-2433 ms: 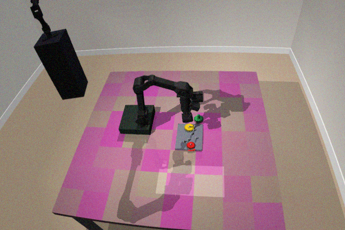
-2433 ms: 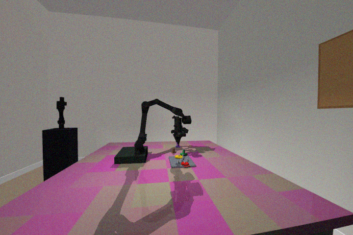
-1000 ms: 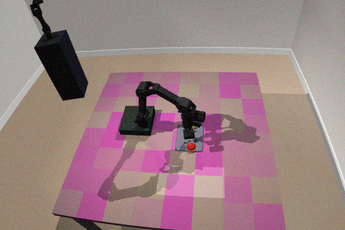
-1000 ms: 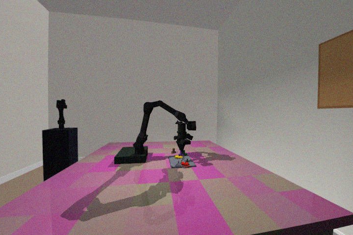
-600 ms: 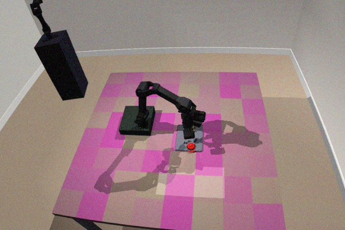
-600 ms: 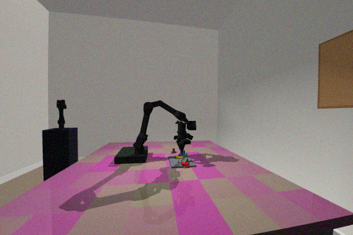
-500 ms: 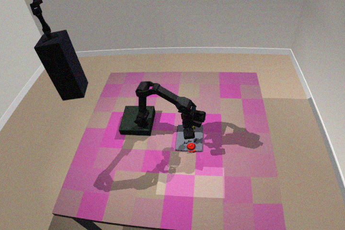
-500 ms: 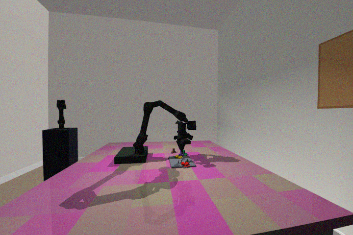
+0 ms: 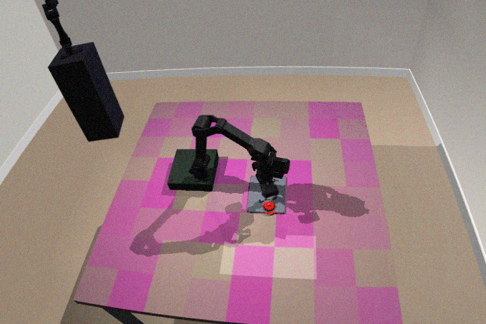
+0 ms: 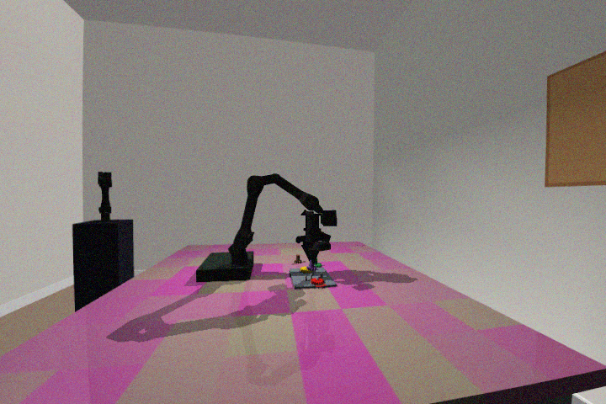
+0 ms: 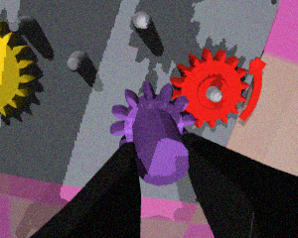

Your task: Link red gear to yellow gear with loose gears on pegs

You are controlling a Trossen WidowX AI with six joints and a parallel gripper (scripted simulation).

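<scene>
The red gear is 60 mm below my gripper tip, 40 mm to the right of it and 10 mm ahead of it. From my gripper tip the other things lie so: green gear: 180 mm to the left, 90 mm ahead, 60 mm below; yellow gear: 100 mm to the left, 60 mm below, 20 mm ahead; purple gear: 10 mm below.
</scene>
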